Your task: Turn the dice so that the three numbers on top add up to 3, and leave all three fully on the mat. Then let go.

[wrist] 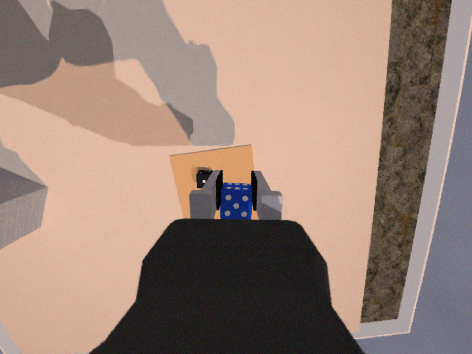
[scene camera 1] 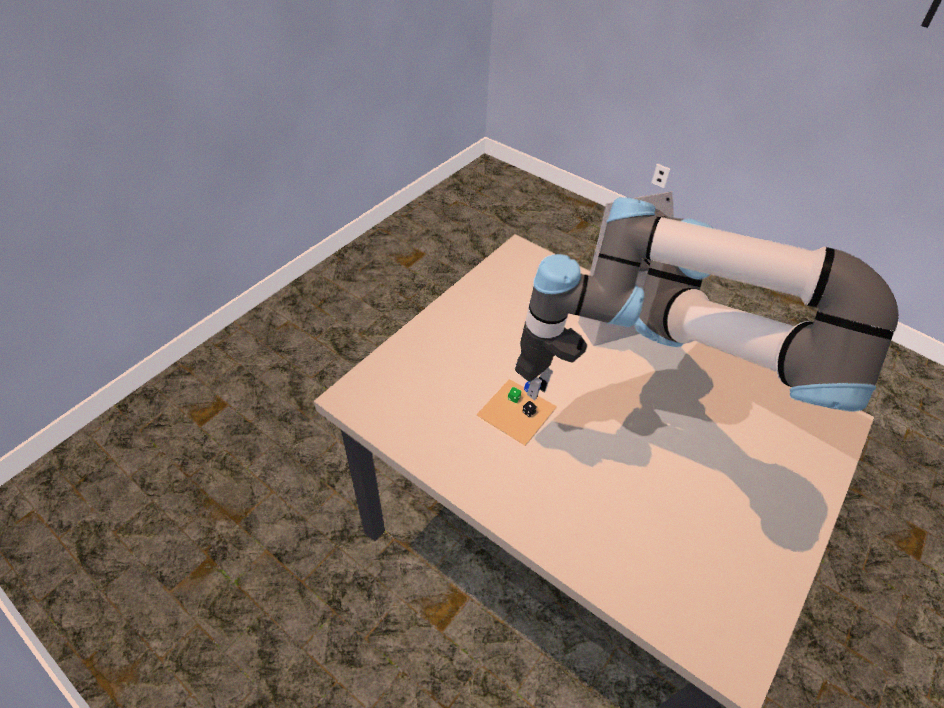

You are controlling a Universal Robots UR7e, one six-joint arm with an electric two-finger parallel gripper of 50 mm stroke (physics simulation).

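Frame: origin at the arm's base, x back, y right, z up, level; metres.
Seen in the pictures: gripper, fingertip midpoint: (wrist: 236, 182) (scene camera 1: 536, 392).
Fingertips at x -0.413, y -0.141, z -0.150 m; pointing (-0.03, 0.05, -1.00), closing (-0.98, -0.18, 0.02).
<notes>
Offsets run from my fingertips to a thing's middle. Level surfaces: height alone.
My gripper (scene camera 1: 532, 387) (wrist: 236, 182) is shut on a blue die @[dx -0.002, dy +0.013, dz +0.008 m] (scene camera 1: 526, 386) (wrist: 236, 205) and points down at a tilt by the back right side of the orange mat @[dx +0.021, dy +0.070, dz -0.163 m] (scene camera 1: 524, 432) (wrist: 230, 162). In the wrist view, the blue die's near face shows five pips and its far face several. A black die @[dx +0.042, dy +0.051, dz -0.148 m] (scene camera 1: 529, 409) (wrist: 203, 178) sits on the mat, left of the fingers in the wrist view, with a white pip visible. A green die @[dx +0.038, dy +0.104, dz -0.148 m] (scene camera 1: 514, 394) sits on the mat in the scene view; its top number is too small to tell, and it does not show in the wrist view.
The mat lies on the pale table @[dz -0.165 m] (scene camera 1: 610, 525) (wrist: 310, 100). The table's left corner is left of the mat in the scene view. The arm's shadow falls right of the mat there. A grey block (wrist: 22, 207) stands at the left of the wrist view.
</notes>
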